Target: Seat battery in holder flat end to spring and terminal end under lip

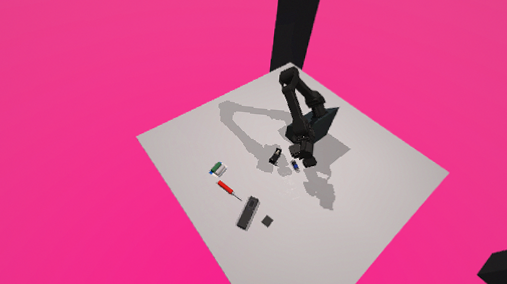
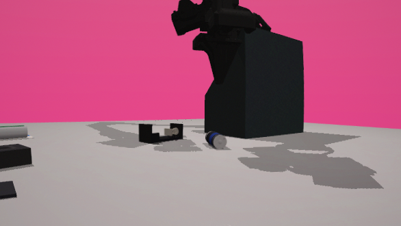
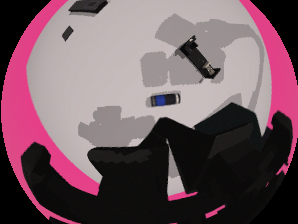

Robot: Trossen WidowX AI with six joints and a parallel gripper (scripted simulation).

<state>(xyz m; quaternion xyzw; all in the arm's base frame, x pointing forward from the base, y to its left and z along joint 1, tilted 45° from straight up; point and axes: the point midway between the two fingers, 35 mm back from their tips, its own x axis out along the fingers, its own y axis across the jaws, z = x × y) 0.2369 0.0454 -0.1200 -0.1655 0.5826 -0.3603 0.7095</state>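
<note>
The battery lies 90 mm below my gripper tip, 20 mm to the right of it and 10 mm behind it. Also, from my gripper tip: long dark box (370 mm ahead, 90 mm below, 50 mm to the left); then red screwdriver (380 mm ahead, 90 mm to the right, 90 mm below); then small dark square (310 mm ahead, 140 mm to the left, 100 mm below).
</note>
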